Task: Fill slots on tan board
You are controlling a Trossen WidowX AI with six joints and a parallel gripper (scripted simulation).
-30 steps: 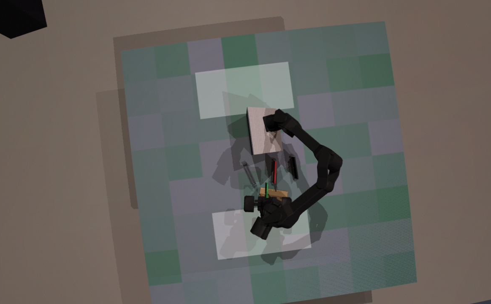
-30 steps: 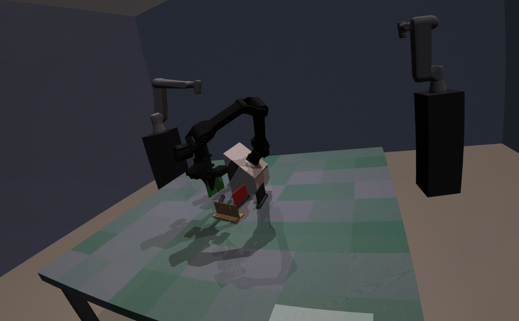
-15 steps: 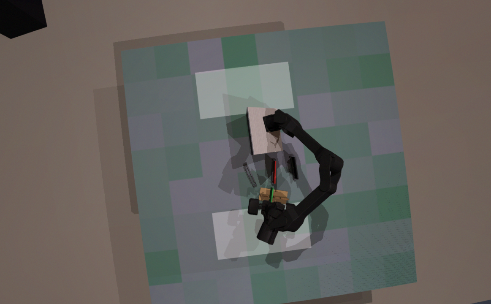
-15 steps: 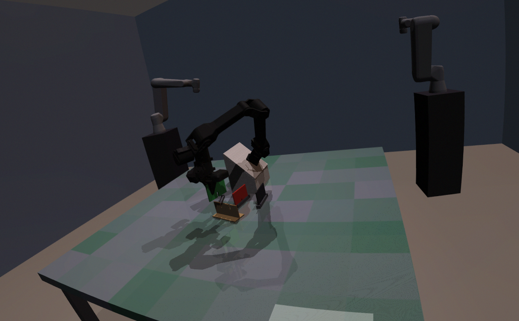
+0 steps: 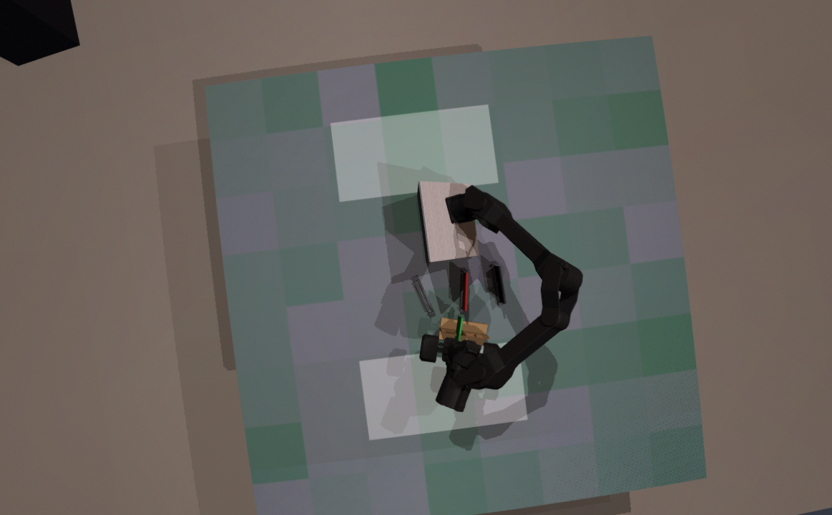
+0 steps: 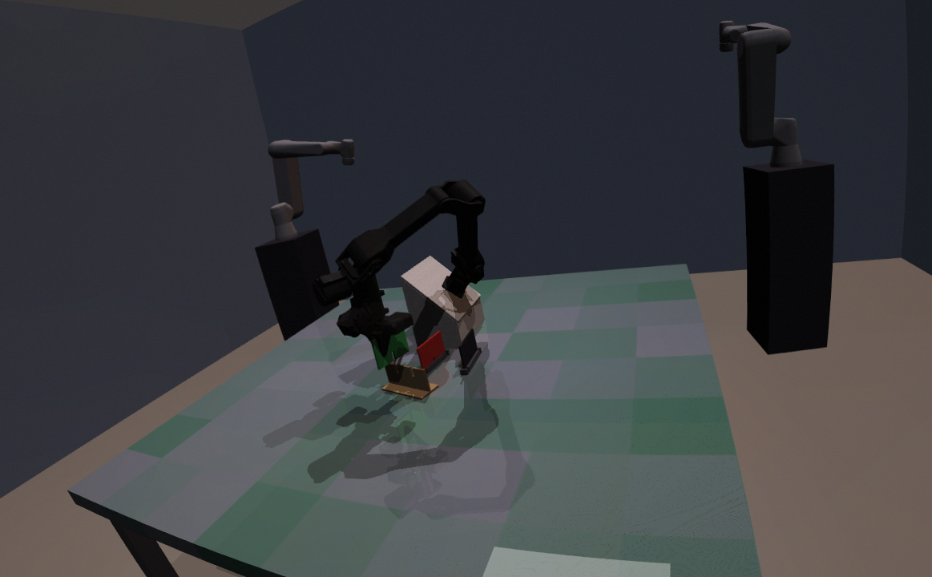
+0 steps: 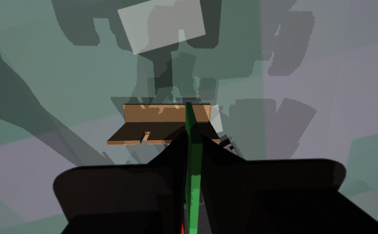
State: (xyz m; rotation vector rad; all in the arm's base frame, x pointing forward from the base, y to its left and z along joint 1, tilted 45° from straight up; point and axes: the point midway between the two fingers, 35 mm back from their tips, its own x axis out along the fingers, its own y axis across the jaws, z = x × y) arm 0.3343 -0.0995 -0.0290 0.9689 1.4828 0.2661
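The tan board is 7 cm below my gripper tip, 3 cm to the left of it and 2 cm behind it. Also, from my gripper tip: red board (12 cm behind, 7 cm to the left, 7 cm below); green board (3 cm behind, 1 cm to the left); black board (16 cm to the left, 12 cm behind, 7 cm below).
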